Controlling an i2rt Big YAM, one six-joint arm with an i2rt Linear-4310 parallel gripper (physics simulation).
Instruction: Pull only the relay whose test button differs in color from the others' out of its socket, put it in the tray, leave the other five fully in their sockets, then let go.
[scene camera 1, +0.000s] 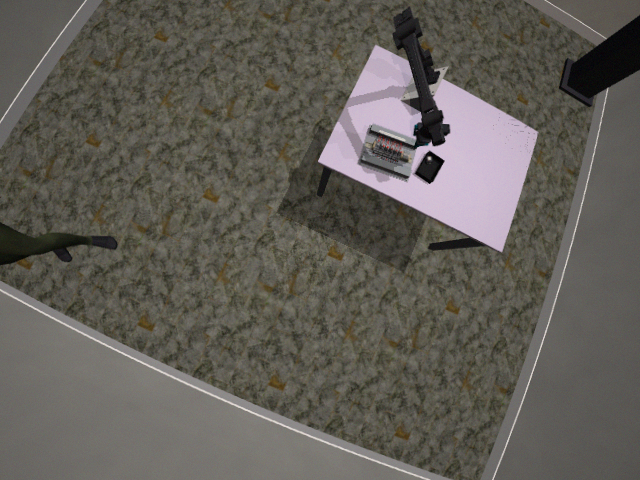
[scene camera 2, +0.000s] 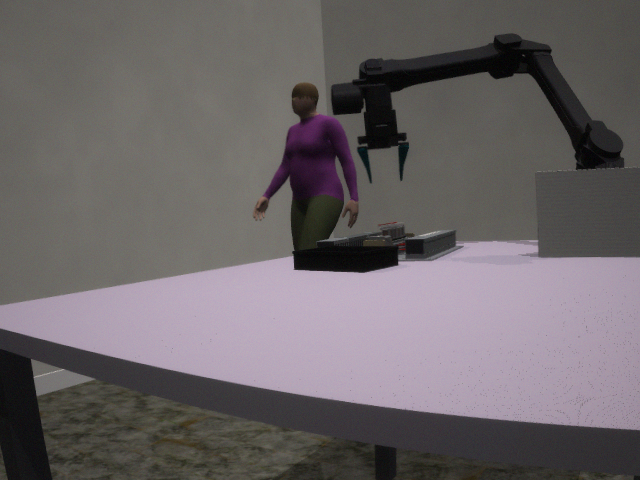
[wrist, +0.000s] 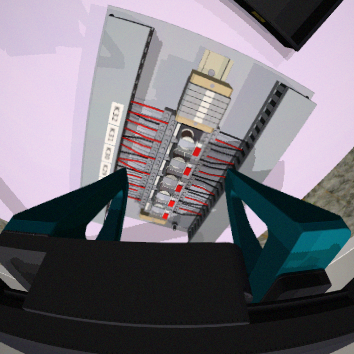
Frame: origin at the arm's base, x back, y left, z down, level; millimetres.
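Where they show: gripper, fingertip midpoint: (scene camera 1: 414, 141) (scene camera 2: 386, 182) (wrist: 176, 176); arm's base, link origin: (scene camera 1: 428, 80) (scene camera 2: 605, 202).
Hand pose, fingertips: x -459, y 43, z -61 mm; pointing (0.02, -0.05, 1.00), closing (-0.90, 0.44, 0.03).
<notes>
Things, the pixels of their top centre, and the offset from my fingertips. "*": a spot on its surface instead. Level surfaces: height alone.
- dark round spot, surface spot: (wrist: 187, 134) * dx -17, dy -16, dz +102 mm
- small pale object, top centre: (scene camera 1: 429, 159) dx +39, dy +163, dz +137 mm
- black tray, top centre: (scene camera 2: 345, 248) (scene camera 1: 431, 166) dx -4, dy +182, dz +125 mm
- panel, top centre: (wrist: 174, 158) (scene camera 1: 389, 152) dx -30, dy -79, dz +150 mm
- terminal block, top centre: (wrist: 204, 104) dx -19, dy +19, dz +114 mm
- table, surface height: dz +161 mm
Several clear relays (wrist: 170, 181) with red test buttons stand in a row in their sockets on the panel. They look seated, though small in view. A dark round spot (wrist: 187, 134) shows between the terminal block and the nearest relay. In scene camera 1, a small pale object (scene camera 1: 429, 158), apparently a relay, lies in the black tray (scene camera 1: 433, 173) (scene camera 2: 330, 260) (wrist: 300, 25). Its button color is too small to tell there. My gripper (scene camera 1: 419, 136) (scene camera 2: 385, 180) (wrist: 176, 176) is open and empty, well above the table, with the relay row showing between its fingertips in the wrist view.
The panel (scene camera 1: 385, 169) (wrist: 167, 55) has raised grey ducts (scene camera 2: 431, 245) (wrist: 111, 65) on both sides, red and black wires, and a terminal block (wrist: 205, 102). The tray stands beside one end of it. A person (scene camera 2: 315, 155) stands beyond the table (scene camera 1: 475, 180) (scene camera 2: 310, 320).
</notes>
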